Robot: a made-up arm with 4 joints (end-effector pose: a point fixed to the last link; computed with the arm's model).
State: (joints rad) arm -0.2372 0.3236 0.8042 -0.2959
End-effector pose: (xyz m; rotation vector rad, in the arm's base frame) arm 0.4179 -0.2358 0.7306 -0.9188 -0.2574 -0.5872
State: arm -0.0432 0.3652 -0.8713 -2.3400
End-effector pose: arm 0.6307 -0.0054 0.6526 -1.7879 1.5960 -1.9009
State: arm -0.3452 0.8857 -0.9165 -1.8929
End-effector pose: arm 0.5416 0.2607 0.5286 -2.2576 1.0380 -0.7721
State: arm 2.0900 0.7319 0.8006 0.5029
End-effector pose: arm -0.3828 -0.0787 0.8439 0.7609 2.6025 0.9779
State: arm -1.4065 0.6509 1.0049 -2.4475
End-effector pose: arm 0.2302 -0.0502 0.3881 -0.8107 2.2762 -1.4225
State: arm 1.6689 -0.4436 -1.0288 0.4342
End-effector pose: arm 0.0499 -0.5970 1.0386 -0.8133 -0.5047 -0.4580
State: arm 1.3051 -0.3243 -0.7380 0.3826
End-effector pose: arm 0.1440 -0.5358 1.0844 -0.9841 -0.3832 -0.5015
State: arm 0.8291 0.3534 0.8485 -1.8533
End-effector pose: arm 0.1048 -0.1755 0.9211 0.5486 0.0690 -1.3551
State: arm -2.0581 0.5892 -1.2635 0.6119
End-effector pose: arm -0.3859 0.0749 0.0856 0.7817 1.7361 2.3136
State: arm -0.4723 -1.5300 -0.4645 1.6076
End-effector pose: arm -0.0479 -0.6909 0.7710 -0.8795 0.7329 0.1254
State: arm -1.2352 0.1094 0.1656 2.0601
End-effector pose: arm 0.4152 -0.1441 0.1968 0.0705 -0.4388 1.6515
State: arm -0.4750 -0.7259 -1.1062 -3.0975
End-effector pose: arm 0.3413 -0.5499 0.4004 0.6615 -0.7651 1.0105
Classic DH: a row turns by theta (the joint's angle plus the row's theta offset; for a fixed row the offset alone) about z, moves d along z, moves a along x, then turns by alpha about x. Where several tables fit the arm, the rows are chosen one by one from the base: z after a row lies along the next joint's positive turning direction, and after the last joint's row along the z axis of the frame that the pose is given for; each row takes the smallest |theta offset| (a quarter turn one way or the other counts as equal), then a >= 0, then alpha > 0; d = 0 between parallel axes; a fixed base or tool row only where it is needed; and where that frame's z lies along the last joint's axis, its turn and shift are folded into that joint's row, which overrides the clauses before.
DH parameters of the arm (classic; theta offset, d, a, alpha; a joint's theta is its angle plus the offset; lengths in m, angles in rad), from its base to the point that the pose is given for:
base (fixed): 0.0151 0.6192 0.035 1.6155
joint 1: -0.0693 0.0524 0.0053 -1.5382
joint 2: -0.0182 -0.0158 0.3499 1.4946
joint 3: 0.0707 0.2125 0.13 -1.5708
joint 4: -0.2895 0.2424 0.0263 -1.3041
tool (fixed): -0.0391 -0.0698 0 0

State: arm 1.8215 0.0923 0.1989 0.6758
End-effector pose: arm -0.3044 -0.2937 1.0373 -1.1955 -1.9369 -1.1431
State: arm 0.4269 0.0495 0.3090 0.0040
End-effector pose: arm 0.3316 -0.3242 0.9864 -1.1199 -0.4843 -0.7084
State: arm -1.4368 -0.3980 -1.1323 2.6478
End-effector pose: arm 0.0280 -0.4144 0.0830 1.1221 0.5188 0.8527
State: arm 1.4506 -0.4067 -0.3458 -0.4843
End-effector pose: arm -0.0641 -0.5264 0.9831 -0.3523 -0.0838 -1.3683
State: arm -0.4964 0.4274 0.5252 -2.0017
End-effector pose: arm 0.4277 -0.1001 0.6225 -0.7292 1.3613 -1.4514
